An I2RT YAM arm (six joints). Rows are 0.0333 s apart.
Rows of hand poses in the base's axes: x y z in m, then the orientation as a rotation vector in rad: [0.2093, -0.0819, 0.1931, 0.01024, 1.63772, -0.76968]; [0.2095, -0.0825, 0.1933, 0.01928, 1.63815, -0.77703]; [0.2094, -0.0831, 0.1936, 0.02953, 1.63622, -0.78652]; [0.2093, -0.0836, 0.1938, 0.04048, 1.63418, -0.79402]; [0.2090, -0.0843, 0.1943, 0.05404, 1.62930, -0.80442]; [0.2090, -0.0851, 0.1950, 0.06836, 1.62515, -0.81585]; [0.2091, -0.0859, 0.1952, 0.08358, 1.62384, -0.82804]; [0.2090, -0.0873, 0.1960, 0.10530, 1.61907, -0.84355]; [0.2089, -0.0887, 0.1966, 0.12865, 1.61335, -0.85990]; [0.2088, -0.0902, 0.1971, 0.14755, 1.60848, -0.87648]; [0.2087, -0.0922, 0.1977, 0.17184, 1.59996, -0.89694]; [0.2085, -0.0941, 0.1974, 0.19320, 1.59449, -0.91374]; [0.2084, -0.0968, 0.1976, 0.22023, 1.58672, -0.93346]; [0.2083, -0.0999, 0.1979, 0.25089, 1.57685, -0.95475]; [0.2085, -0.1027, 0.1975, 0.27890, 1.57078, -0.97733]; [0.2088, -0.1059, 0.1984, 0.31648, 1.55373, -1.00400]
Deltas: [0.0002, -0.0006, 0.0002, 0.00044, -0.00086, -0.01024]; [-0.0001, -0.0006, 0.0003, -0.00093, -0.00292, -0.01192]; [-0.0001, -0.0005, 0.0002, 0.00063, -0.00356, -0.01111]; [-0.0003, -0.0007, 0.0005, -0.00062, -0.00627, -0.01408]; [0.0000, -0.0008, 0.0007, -0.00061, -0.00554, -0.01535]; [0.0001, -0.0008, 0.0002, 0.00033, -0.00298, -0.01686]; [-0.0001, -0.0014, 0.0008, 0.00066, -0.00713, -0.02247]; [-0.0001, -0.0014, 0.0006, 0.00071, -0.00807, -0.02393]; [-0.0001, -0.0015, 0.0005, -0.00147, -0.00577, -0.02149]; [-0.0001, -0.0020, 0.0006, -0.00218, -0.00941, -0.02684]; [-0.0002, -0.0019, -0.0003, -0.00046, -0.00660, -0.02319]; [-0.0001, -0.0027, 0.0002, 0.00000, -0.00926, -0.02834]; [-0.0001, -0.0031, 0.0003, 0.00024, -0.01140, -0.03144]; [0.0002, -0.0028, -0.0004, -0.00026, -0.00659, -0.03118]; [0.0003, -0.0032, 0.0009, -0.00206, -0.01712, -0.03869]
